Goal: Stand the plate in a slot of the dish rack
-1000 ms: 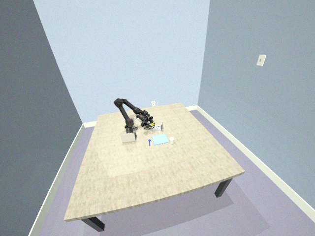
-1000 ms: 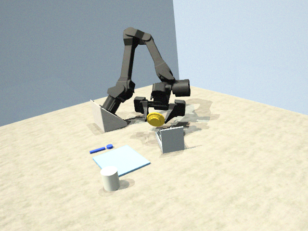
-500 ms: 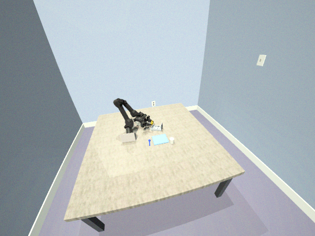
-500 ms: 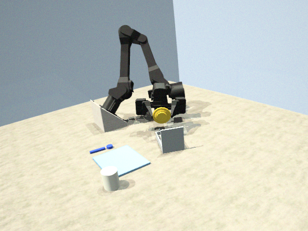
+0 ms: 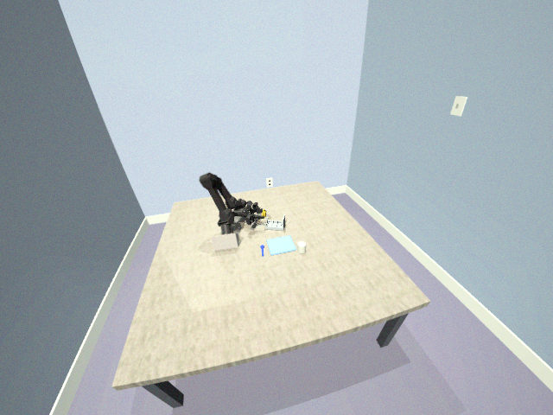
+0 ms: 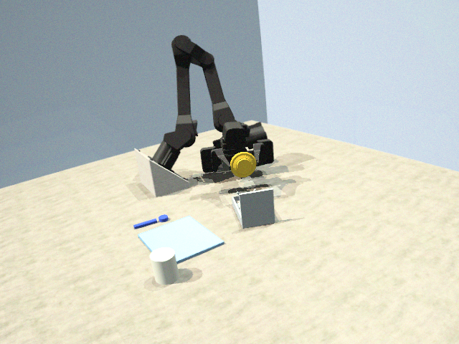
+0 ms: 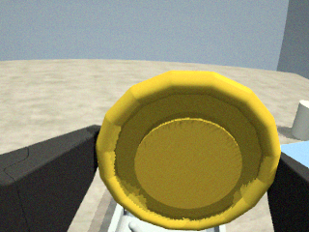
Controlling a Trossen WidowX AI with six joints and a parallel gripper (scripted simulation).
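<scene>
My gripper tip is now 50 mm short of the grey dish rack, 30 mm to the left of it and 70 mm above it. From my gripper tip the other things lie so: light blue mat: 30 mm ahead, 210 mm to the right, 90 mm below; blue spoon: 80 mm behind, 210 mm to the right, 90 mm below; yellow plate: 10 mm behind.
</scene>
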